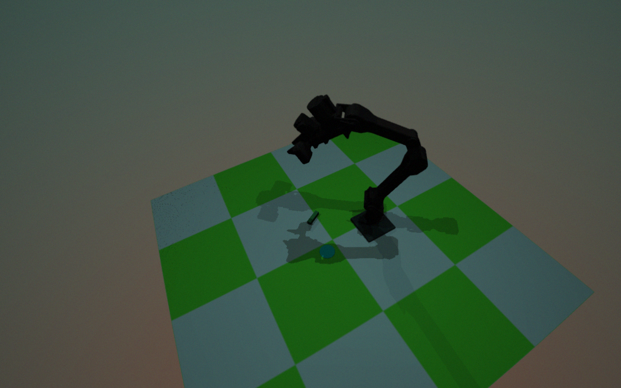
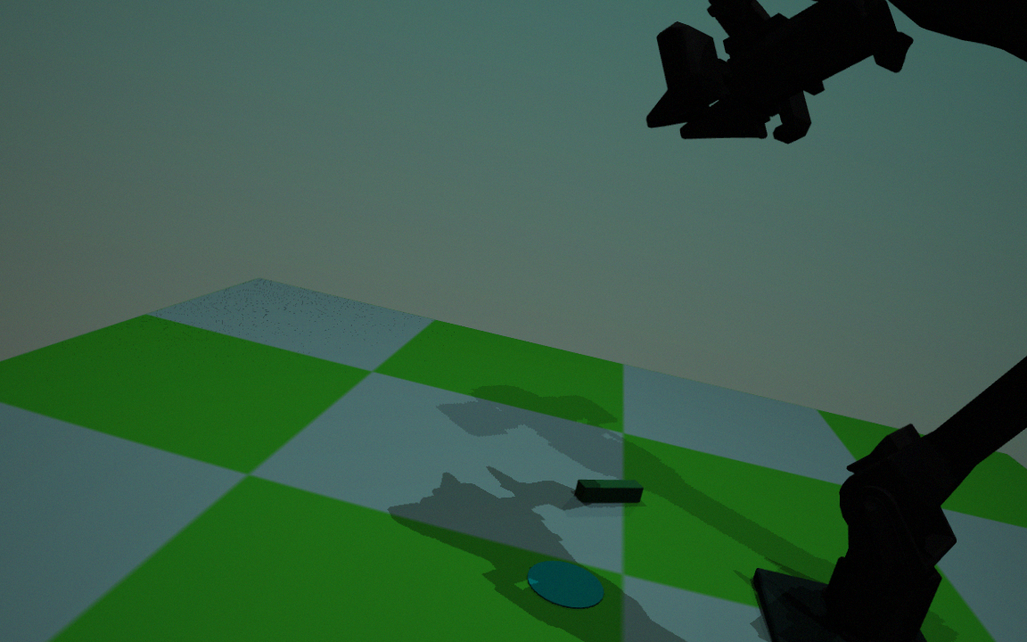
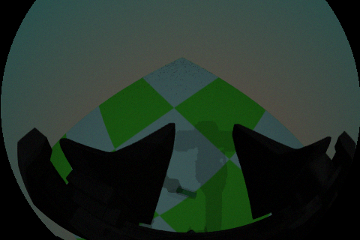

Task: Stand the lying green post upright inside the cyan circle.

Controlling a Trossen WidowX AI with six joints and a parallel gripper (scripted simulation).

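My gripper tip is now 35 cm above the green post, 6 cm to the right of it and 3 cm past it. From my gripper tip the other things lie so: cyan circle (36 cm below, 22 cm to the left, 1 cm ahead).
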